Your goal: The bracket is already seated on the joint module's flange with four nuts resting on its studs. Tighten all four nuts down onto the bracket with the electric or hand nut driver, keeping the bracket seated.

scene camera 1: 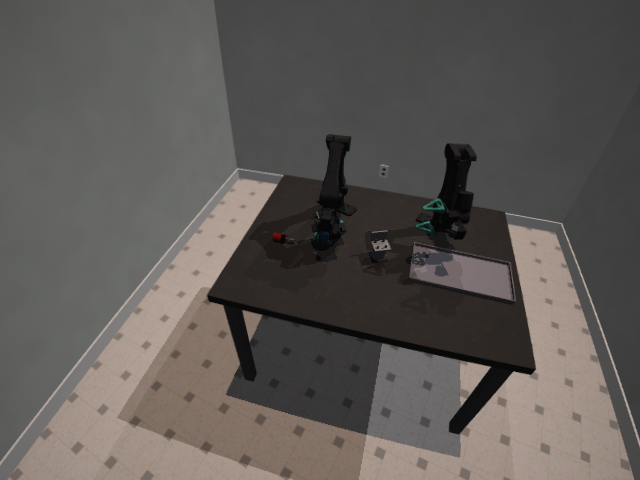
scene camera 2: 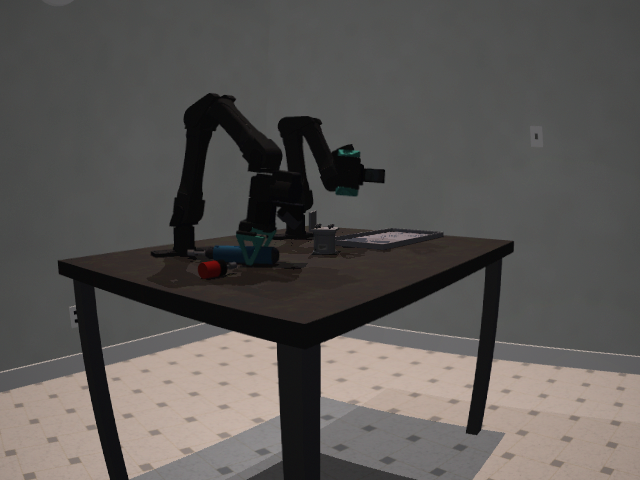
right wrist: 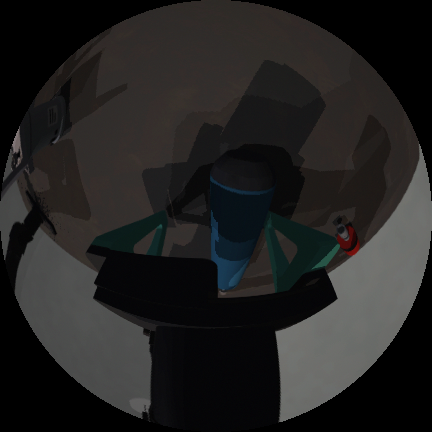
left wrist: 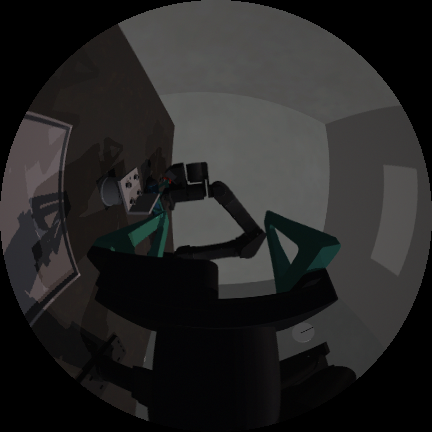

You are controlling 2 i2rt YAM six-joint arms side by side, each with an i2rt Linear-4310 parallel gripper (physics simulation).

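Places are measured from the left arm's base along level axes (x ahead, y left, z up), in metres.
Pixels of known places: left gripper, fingertip midpoint: (scene camera 1: 419,217) (scene camera 2: 343,171) (left wrist: 215,215); right gripper, fingertip midpoint: (scene camera 1: 328,238) (scene camera 2: 254,261) (right wrist: 214,215); left arm's base at its link origin: (scene camera 2: 295,236) (right wrist: 39,211); right arm's base at its link origin: (scene camera 2: 184,253).
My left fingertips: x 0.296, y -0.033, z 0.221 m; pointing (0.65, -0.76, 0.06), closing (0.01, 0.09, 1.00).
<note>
Ahead of a thing's pixels: the offset from my left fingertips to its top centre.
The grey joint module {dx +0.059, dy -0.114, dz -0.147 m} (scene camera 1: 378,255) (scene camera 2: 324,242) (left wrist: 110,191) stands upright mid-table with the L-shaped bracket (scene camera 1: 379,235) (scene camera 2: 312,220) (left wrist: 144,204) on top. Small dark nuts {dx +0.060, dy -0.089, dz -0.146 m} (left wrist: 128,185) show on the bracket's flat plate; how far down they sit cannot be told. The blue electric nut driver {dx +0.060, dy -0.401, dz -0.177 m} (scene camera 1: 323,236) (scene camera 2: 226,254) (right wrist: 240,212) lies on its side on the table. My right gripper (scene camera 1: 326,239) (scene camera 2: 252,258) (right wrist: 214,215) is open, pointing down, its fingers apart around the driver's body. The red hand nut driver {dx +0.208, dy -0.507, dz -0.187 m} (scene camera 1: 279,237) (scene camera 2: 209,269) (right wrist: 353,245) lies nearby. My left gripper (scene camera 1: 420,217) (scene camera 2: 347,173) (left wrist: 215,215) is open and empty, raised above the table.
A shallow tray {dx -0.042, dy +0.220, dz -0.205 m} (scene camera 1: 465,291) (scene camera 2: 413,241) lies to the right of the joint module in scene camera 1, below the left gripper in that picture. The table's left edge is beyond the red driver there.
</note>
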